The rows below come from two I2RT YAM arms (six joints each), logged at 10 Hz.
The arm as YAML. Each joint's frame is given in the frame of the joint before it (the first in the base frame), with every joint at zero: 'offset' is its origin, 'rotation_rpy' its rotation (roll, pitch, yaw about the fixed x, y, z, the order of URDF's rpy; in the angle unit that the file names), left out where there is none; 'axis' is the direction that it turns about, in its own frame. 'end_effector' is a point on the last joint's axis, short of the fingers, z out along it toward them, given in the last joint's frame.
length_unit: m
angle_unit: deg
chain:
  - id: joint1
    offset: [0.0, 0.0, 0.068]
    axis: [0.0, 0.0, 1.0]
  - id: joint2
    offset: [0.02, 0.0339, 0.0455]
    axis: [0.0, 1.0, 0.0]
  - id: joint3
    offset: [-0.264, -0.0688, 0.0]
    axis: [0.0, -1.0, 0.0]
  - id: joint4
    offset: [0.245, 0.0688, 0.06]
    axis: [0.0, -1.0, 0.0]
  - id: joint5
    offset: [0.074, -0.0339, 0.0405]
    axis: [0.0, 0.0, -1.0]
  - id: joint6
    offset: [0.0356, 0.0, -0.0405]
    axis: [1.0, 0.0, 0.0]
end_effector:
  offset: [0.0, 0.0, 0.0]
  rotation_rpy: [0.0, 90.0, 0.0]
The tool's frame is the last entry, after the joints.
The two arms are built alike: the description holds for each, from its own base.
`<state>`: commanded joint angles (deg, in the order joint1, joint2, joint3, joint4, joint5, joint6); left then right.
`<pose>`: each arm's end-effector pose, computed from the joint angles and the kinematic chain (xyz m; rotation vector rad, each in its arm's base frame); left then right.
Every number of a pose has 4 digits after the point. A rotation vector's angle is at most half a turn.
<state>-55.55 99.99 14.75 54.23 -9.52 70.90 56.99 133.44 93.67 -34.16 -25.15 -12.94</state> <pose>0.1403 -0.1941 0.0781 1.8472 1.0439 0.3350 0.2366 0.3920 0.0925 -1.7673 2.3651 0.7665</pose>
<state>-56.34 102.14 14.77 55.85 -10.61 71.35 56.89 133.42 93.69 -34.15 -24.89 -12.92</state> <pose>0.1383 -0.1958 0.0726 1.8610 1.0371 0.3514 0.2375 0.3916 0.0927 -1.7635 2.3663 0.7600</pose>
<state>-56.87 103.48 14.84 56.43 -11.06 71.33 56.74 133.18 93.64 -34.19 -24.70 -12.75</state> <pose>0.1366 -0.1968 0.0687 1.8740 1.0370 0.3540 0.2385 0.3908 0.0942 -1.7553 2.3690 0.7560</pose>
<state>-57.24 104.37 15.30 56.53 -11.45 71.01 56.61 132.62 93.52 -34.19 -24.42 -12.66</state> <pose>0.1365 -0.1991 0.0667 1.8772 1.0414 0.3542 0.2394 0.3899 0.0979 -1.7471 2.3649 0.7512</pose>
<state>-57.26 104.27 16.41 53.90 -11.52 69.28 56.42 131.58 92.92 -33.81 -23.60 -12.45</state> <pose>0.1382 -0.2018 0.0659 1.8825 1.0782 0.3380 0.2404 0.3879 0.1031 -1.7310 2.3581 0.7351</pose>
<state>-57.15 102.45 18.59 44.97 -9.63 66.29 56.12 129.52 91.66 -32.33 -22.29 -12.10</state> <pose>0.1394 -0.2049 0.0656 1.9392 1.1462 0.2747 0.2421 0.3849 0.1135 -1.6983 2.3307 0.7150</pose>
